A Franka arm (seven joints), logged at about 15 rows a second.
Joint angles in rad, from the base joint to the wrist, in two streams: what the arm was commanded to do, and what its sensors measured. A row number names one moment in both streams.
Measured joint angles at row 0:
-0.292, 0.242, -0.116, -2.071, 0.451, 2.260, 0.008
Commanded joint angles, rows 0 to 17:
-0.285, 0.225, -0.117, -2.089, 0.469, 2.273, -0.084
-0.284, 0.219, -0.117, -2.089, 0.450, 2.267, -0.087
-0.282, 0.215, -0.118, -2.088, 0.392, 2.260, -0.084
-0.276, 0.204, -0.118, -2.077, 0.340, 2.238, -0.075
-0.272, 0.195, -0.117, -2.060, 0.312, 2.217, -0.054
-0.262, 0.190, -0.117, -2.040, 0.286, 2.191, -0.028
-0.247, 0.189, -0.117, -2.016, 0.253, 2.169, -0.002
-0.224, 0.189, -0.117, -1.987, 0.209, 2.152, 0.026
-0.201, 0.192, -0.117, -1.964, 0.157, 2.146, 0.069
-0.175, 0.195, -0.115, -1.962, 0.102, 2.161, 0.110
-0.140, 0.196, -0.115, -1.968, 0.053, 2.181, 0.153
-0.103, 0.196, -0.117, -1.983, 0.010, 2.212, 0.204
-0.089, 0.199, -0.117, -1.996, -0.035, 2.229, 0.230
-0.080, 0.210, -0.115, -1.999, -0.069, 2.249, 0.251
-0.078, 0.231, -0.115, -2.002, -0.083, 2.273, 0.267
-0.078, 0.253, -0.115, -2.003, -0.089, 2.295, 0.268
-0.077, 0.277, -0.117, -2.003, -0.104, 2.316, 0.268
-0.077, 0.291, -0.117, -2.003, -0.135, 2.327, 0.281
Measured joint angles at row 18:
-0.075, 0.249, -0.112, -1.999, -0.084, 2.274, 0.253
